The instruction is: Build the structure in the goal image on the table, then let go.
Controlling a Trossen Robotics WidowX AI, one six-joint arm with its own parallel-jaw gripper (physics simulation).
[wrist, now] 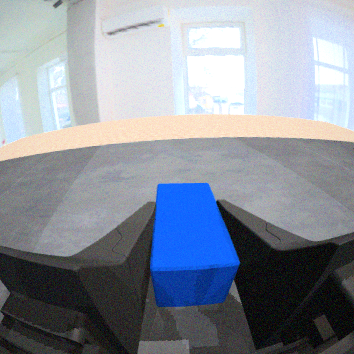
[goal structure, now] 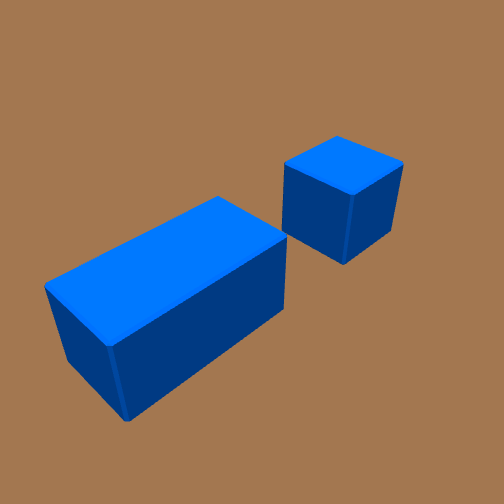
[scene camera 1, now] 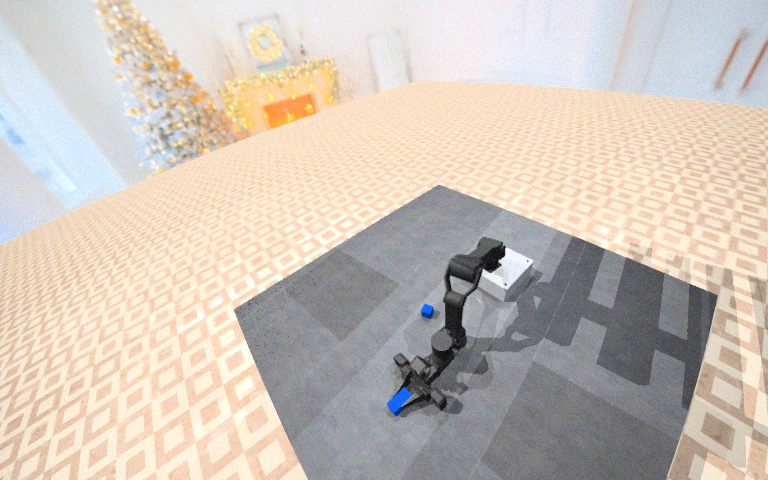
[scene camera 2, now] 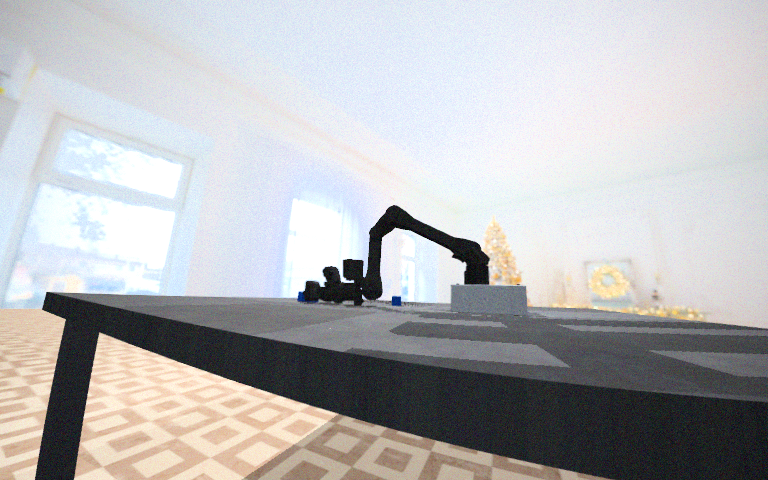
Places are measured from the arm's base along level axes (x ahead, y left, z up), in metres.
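Where they show: gripper, fingertip midpoint: (wrist: 185, 208) (scene camera 1: 396, 402); arm's base, origin of the base link: (scene camera 1: 489, 264) (scene camera 2: 477, 286).
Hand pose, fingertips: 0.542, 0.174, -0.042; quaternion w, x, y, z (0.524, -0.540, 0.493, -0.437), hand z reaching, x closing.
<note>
Each offset is from my fingertips to the top centre of the thing, as dx, dy, dz. Level surfaces: height alone.
A long blue block @[-0.010, -0.001, +0.005] (scene camera 1: 399, 401) (scene camera 2: 301, 296) (wrist: 192, 227) lies lengthwise between the fingers of my gripper (scene camera 1: 406, 395) (wrist: 185, 208), which is shut on it. The fingers press on its two long sides, and its far end points away from the arm. The gripper is level and very low over the table; whether the block touches the table I cannot tell. A small blue cube @[-0.255, -0.191, +0.003] (scene camera 1: 427, 311) (scene camera 2: 396, 300) sits on the table, apart from the gripper, to one side of the arm between the gripper and the base.
The dark grey table @[dz -0.030] (scene camera 1: 362, 316) (scene camera 2: 226, 316) carries a white box-like base (scene camera 1: 512, 270) (scene camera 2: 488, 298) under the arm. The arm (scene camera 1: 454, 316) (scene camera 2: 430, 230) arches from the base to the gripper. Shadows fall across the table on the right in scene camera 1.
</note>
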